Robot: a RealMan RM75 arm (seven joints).
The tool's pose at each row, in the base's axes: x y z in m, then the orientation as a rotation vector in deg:
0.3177 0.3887 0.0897 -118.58 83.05 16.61
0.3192 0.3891 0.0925 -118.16 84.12 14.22
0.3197 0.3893 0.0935 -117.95 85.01 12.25
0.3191 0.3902 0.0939 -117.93 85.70 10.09
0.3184 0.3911 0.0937 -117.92 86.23 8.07
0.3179 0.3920 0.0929 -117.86 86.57 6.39
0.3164 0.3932 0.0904 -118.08 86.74 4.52
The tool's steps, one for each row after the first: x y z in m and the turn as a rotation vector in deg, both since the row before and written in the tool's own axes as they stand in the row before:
-0.0011 -0.0024 -0.0018 1.15 1.61 0.27
-0.0004 -0.0009 -0.0006 0.82 1.40 0.18
-0.0011 0.0002 0.0000 0.81 1.50 -0.05
-0.0009 0.0005 0.0005 0.77 1.37 -0.12
-0.0006 0.0006 0.0010 0.69 1.07 -0.14
-0.0006 0.0021 0.0023 0.62 1.22 -0.39

